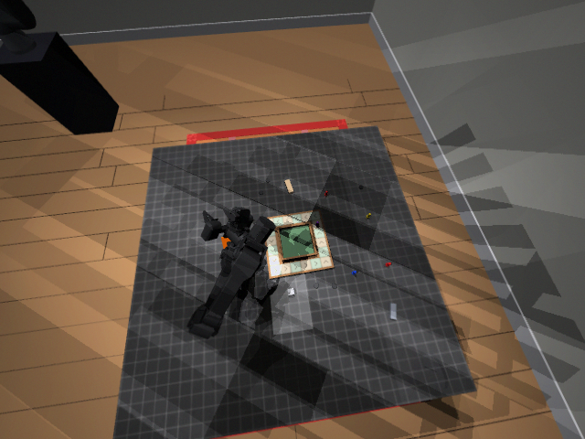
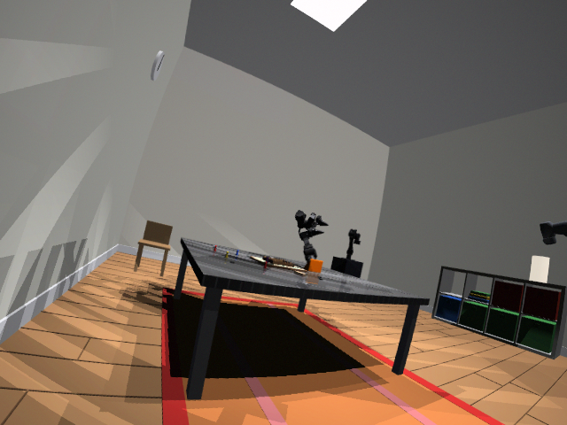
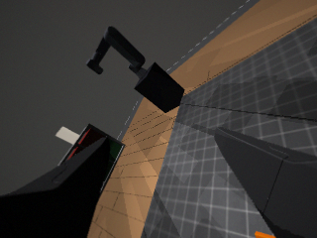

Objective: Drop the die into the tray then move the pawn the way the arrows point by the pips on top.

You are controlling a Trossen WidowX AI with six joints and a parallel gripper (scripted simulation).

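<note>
Right now the white die is 30 cm below my gripper tip, 27 cm to the right of it and 23 cm ahead of it. From my gripper tip the other things lie so: green dice tray: 30 cm below, 28 cm ahead, 5 cm to the right; purple pawn: 39 cm ahead, 28 cm below, 2 cm to the left; wooden block: 30 cm below, 28 cm ahead, 24 cm to the left.
</note>
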